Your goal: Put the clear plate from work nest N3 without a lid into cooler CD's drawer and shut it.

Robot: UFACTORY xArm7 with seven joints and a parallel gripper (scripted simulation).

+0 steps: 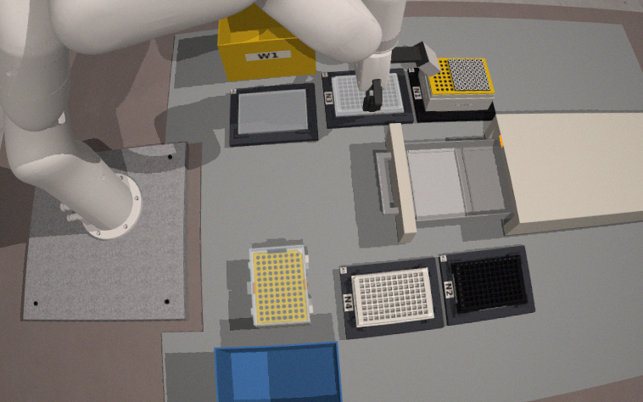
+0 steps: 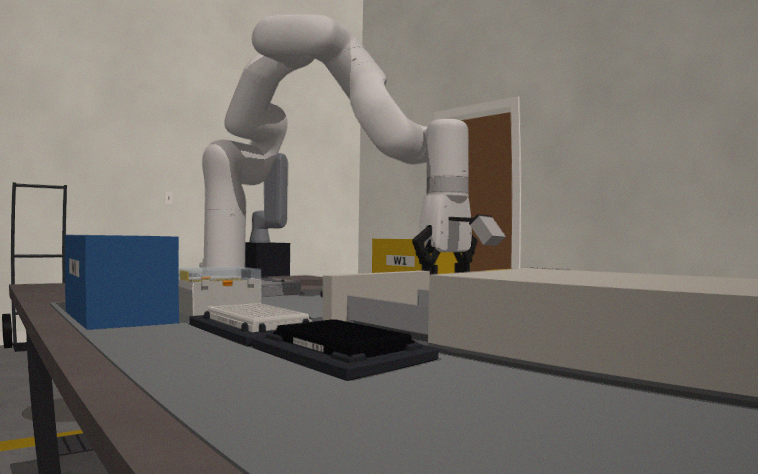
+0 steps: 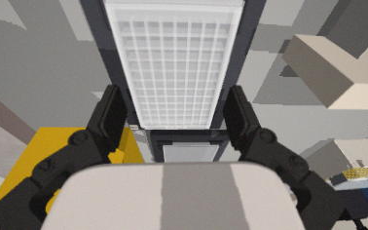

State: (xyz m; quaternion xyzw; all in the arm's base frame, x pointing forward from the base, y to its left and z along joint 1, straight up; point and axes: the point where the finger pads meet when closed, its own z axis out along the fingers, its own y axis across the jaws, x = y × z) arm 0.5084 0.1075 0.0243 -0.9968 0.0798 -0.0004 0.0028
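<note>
The clear plate is 30 mm below my hand. From my hand the other things lie so: yellow bin 160 mm to the left, 160 mm behind, 10 mm below; then yellow rack 160 mm ahead, 30 mm to the right, 10 mm above; then flat clear lid 180 mm behind, 30 mm below, 10 mm to the left.
</note>
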